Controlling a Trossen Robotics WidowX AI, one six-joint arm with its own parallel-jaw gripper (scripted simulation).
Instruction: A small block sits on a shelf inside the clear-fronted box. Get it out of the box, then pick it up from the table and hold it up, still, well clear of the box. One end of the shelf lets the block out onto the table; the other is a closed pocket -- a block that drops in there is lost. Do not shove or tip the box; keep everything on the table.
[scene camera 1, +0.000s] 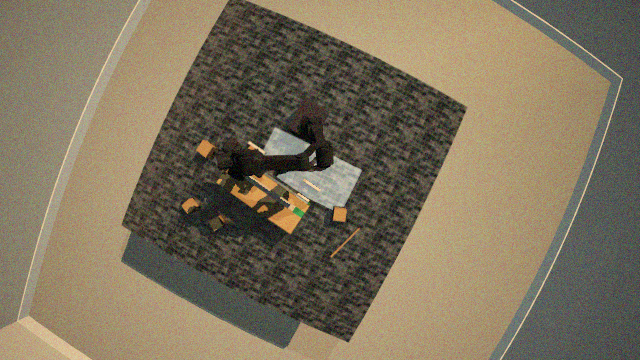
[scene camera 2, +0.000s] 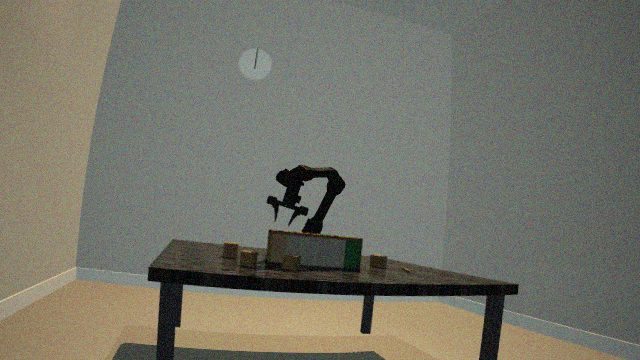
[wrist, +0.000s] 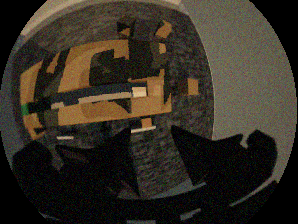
Scene:
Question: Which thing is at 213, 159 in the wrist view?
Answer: The gripper.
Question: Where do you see a box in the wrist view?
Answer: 106, 80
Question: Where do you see a box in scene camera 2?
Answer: At 315, 250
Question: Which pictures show the box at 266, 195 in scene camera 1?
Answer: Scene camera 1, scene camera 2 and the wrist view: all of them.

